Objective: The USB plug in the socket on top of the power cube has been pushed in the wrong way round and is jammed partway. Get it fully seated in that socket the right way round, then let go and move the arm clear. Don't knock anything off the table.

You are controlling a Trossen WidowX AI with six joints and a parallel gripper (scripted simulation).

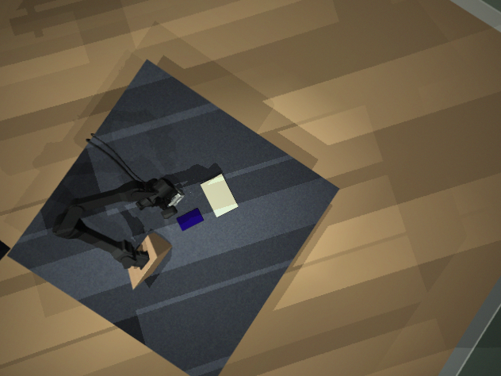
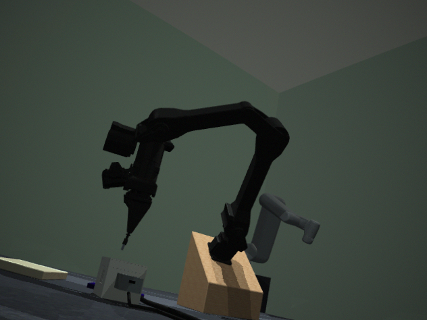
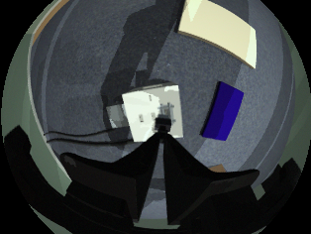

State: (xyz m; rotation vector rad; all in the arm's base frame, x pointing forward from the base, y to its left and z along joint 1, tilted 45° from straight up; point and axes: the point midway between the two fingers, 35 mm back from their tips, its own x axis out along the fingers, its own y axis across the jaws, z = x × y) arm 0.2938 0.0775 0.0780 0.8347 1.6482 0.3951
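Right now the USB plug is 20 mm below my gripper tip. The rest, counted from my gripper tip: cream slab (180 mm to the right, 160 mm ahead, 130 mm below); then dark blue flat piece (140 mm to the right, 130 mm below, 50 mm behind).
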